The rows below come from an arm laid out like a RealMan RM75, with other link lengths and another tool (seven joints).
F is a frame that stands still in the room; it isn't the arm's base.
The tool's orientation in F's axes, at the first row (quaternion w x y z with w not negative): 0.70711 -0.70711 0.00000 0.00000
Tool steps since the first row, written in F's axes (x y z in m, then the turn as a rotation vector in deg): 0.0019 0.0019 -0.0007 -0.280 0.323 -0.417; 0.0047 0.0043 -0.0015 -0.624 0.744 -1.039; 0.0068 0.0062 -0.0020 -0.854 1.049 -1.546; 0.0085 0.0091 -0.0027 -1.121 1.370 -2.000; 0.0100 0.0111 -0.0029 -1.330 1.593 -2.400; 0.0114 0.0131 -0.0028 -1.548 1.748 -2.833; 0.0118 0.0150 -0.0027 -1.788 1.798 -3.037
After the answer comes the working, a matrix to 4 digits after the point.
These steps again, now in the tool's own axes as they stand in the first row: 0.0019 0.0007 0.0019 -0.280 0.417 0.323; 0.0047 0.0015 0.0043 -0.624 1.039 0.744; 0.0068 0.0020 0.0062 -0.854 1.546 1.049; 0.0085 0.0027 0.0091 -1.121 2.000 1.370; 0.0100 0.0029 0.0111 -1.330 2.400 1.593; 0.0114 0.0028 0.0131 -1.548 2.833 1.748; 0.0118 0.0027 0.0150 -1.788 3.037 1.798
The tool's axes in the first row as the columns of a matrix, in F's axes (rounded; the answer above uses it unrounded):
1.0000 0.0000 0.0000
0.0000 0.0000 1.0000
0.0000 -1.0000 0.0000

